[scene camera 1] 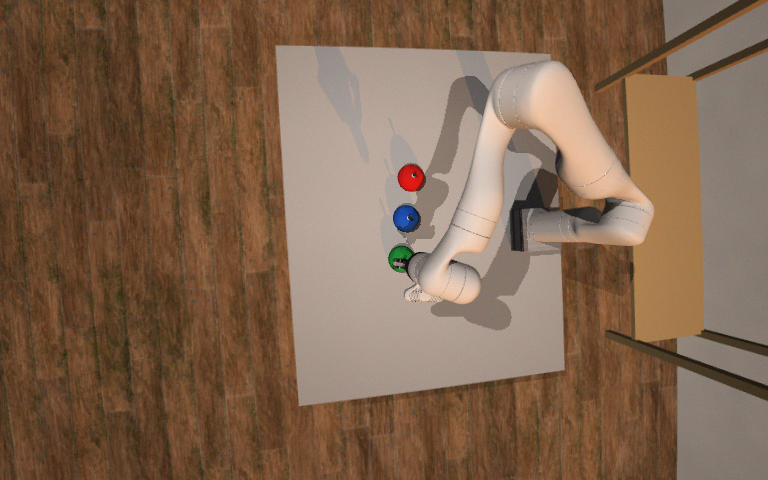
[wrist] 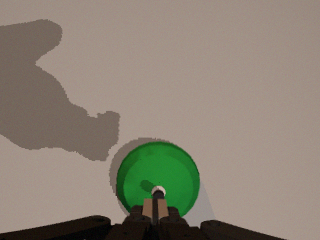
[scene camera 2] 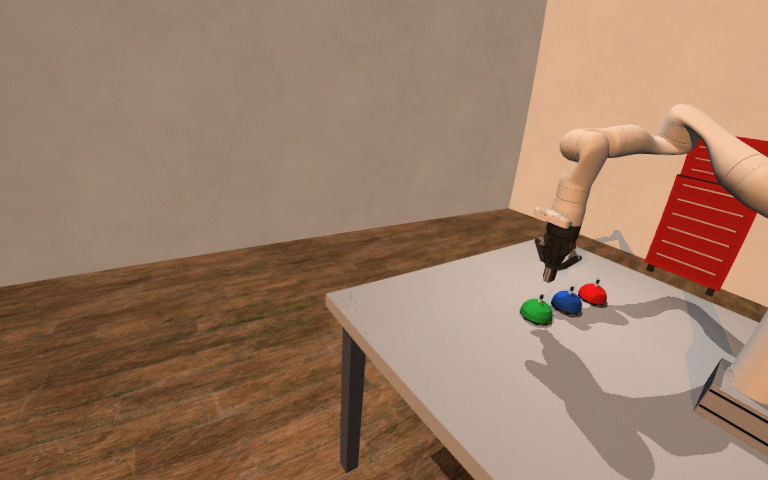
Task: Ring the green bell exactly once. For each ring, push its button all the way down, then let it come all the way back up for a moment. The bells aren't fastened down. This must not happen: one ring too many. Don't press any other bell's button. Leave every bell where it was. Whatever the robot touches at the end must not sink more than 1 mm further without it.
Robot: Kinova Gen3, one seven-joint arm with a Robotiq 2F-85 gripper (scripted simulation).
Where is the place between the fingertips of my gripper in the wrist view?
At 154, 213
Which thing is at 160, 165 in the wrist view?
A green bell.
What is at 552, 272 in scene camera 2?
My gripper.
